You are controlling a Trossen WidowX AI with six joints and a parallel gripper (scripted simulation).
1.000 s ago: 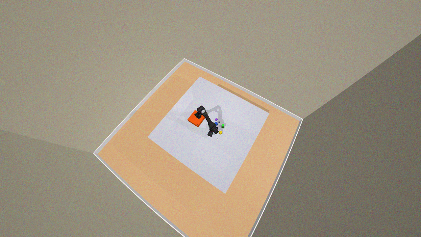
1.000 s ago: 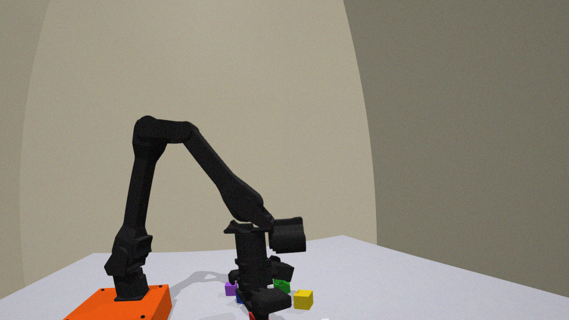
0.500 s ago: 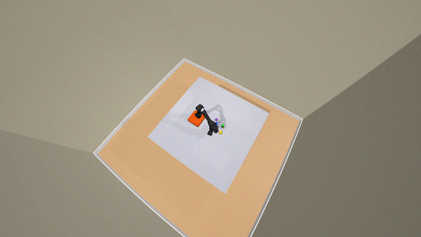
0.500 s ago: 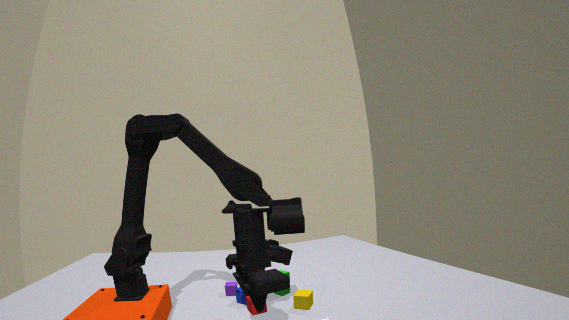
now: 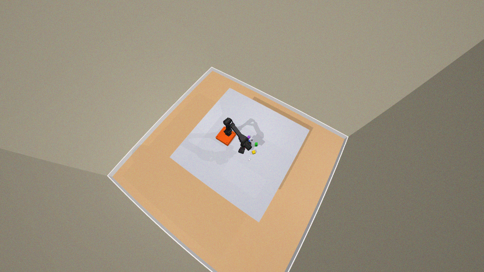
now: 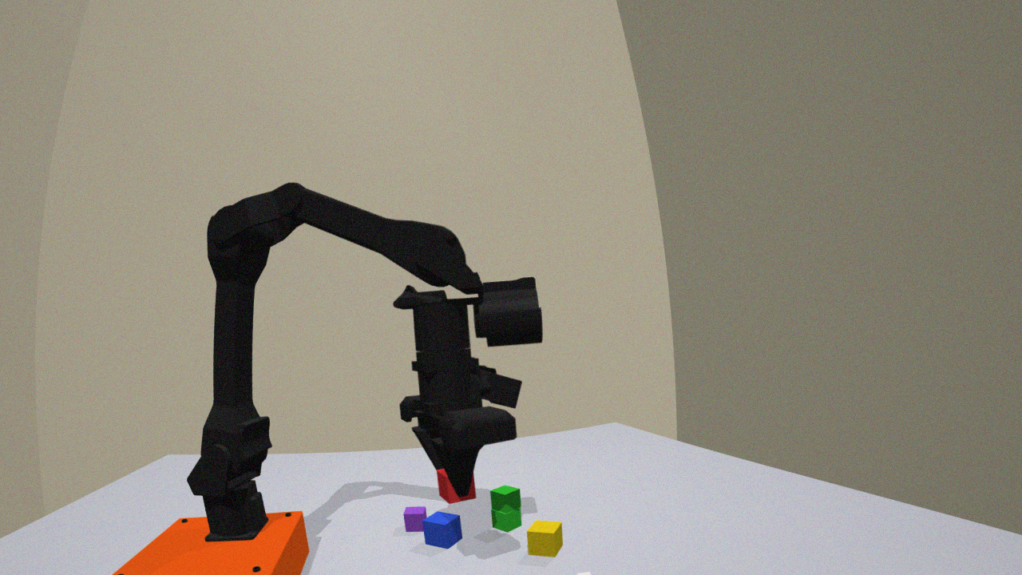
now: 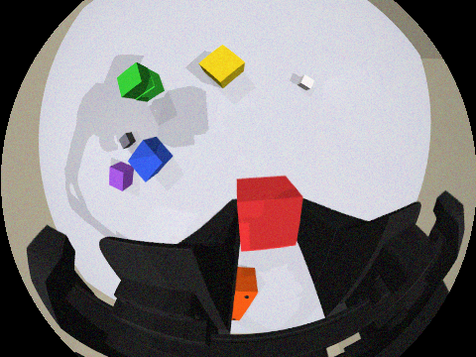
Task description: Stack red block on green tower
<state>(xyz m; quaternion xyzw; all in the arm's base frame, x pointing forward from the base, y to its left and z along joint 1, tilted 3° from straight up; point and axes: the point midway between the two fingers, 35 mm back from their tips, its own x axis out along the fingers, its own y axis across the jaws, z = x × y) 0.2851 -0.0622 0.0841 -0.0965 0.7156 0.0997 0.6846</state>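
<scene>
Right now the small dark cube is 180 mm to the left of my gripper tip and 110 mm below it. From my gripper tip the other things lie so: blue block (130 mm to the left, 100 mm below, 20 mm behind); then tiny white cube (120 mm ahead, 110 mm below, 50 mm to the right); then yellow block (110 mm ahead, 100 mm below, 60 mm to the left).
</scene>
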